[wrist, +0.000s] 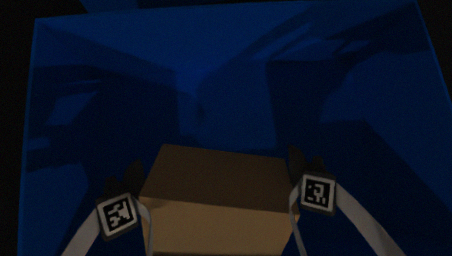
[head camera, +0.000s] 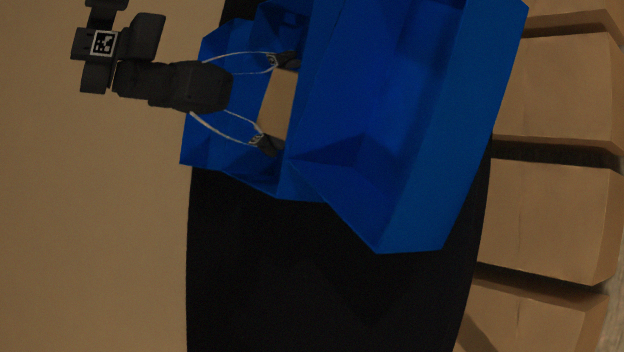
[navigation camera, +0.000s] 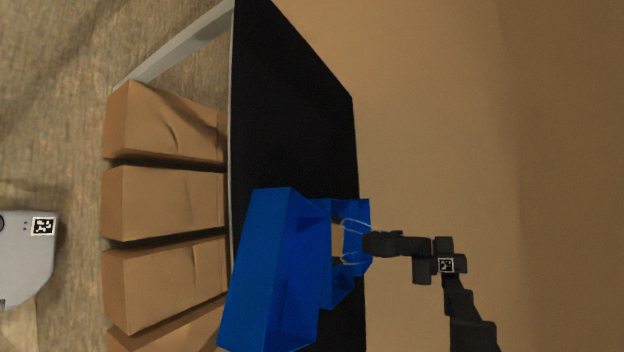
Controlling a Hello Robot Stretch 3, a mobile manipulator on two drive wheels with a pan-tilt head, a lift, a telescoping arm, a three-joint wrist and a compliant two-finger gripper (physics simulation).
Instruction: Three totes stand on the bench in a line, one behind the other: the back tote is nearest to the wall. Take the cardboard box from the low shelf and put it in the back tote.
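Frame: origin at the robot's base, x ahead, y left, z up, level; centimetres.
Where they show: gripper, fingertip midpoint: (head camera: 290, 103).
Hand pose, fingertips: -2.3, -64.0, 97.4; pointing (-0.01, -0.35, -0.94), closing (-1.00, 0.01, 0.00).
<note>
Things, the pixels of their top centre, and the offset from my fingertips, as dx, dy, dz. "pt": a spot on its surface instead. Level surfaces: height alone.
- cardboard box, top centre: (head camera: 264, 99) (navigation camera: 343, 240) +0.1, +2.5, +5.5
- back tote, surface spot: (head camera: 192, 150) (navigation camera: 363, 205) pt +11.4, -39.5, +1.1
- large-looking front tote, top centre: (head camera: 373, 69) (navigation camera: 304, 271) -4.0, +22.6, +4.0
- black bench top, surface height: dz -6.0
The cardboard box (head camera: 278, 107) (navigation camera: 337, 241) (wrist: 220, 227) is between the fingers of my gripper (head camera: 281, 102) (navigation camera: 337, 240) (wrist: 215, 170), which is shut on it and points down. The box appears down inside the middle tote (head camera: 302, 185) (navigation camera: 337, 295) (wrist: 230, 100), near its front wall. Whether it touches the tote's floor is hidden. The back tote (head camera: 192, 150) (navigation camera: 364, 210) stands behind, by the wall; part of a tote shows at the top of the wrist view. The large-looking front tote (head camera: 450, 125) (navigation camera: 252, 280) stands in front, set askew.
The black bench top (head camera: 300, 275) (navigation camera: 295, 110) extends to one side of the totes. Several cardboard boxes (head camera: 555, 95) (navigation camera: 170, 200) stand in a row on the low shelf. The tan wall (head camera: 90, 225) (navigation camera: 425, 125) is behind the bench. My base (navigation camera: 25, 265) is on the floor at the left.
</note>
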